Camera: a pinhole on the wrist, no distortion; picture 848 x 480 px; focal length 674.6 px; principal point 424.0 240.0 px. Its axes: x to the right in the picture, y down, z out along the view. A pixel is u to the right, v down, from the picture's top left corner.
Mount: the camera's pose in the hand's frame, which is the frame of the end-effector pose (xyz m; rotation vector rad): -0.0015 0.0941 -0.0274 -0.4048 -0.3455 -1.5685
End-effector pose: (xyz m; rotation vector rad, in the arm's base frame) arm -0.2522 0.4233 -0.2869 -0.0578 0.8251 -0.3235
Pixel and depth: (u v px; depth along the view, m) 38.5 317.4 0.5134
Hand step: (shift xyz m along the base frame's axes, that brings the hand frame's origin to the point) 0.4202 0.5100 0.0345
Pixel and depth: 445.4 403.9 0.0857
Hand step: 0.0844 0.1129 -0.0056
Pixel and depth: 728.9 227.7 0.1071
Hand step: 0.0919 0.0884 0.0434
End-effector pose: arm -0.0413 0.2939 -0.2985 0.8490 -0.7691 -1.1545
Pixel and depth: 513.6 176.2 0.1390
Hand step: -0.0291 0.0168 0.1734
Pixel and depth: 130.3 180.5 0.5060
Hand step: -0.0481 0.0597 0.6099
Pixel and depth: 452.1 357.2 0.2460
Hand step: -0.0681 -0.0471 0.2684
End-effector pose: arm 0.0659 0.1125 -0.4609 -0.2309 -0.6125 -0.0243
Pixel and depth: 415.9 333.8 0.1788
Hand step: -0.0319 0.2025 0.0840
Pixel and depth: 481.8 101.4 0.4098
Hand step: -0.2344 0.3228 0.1898
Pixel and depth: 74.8 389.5 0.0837
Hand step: 0.0181 0.1726 -0.0020
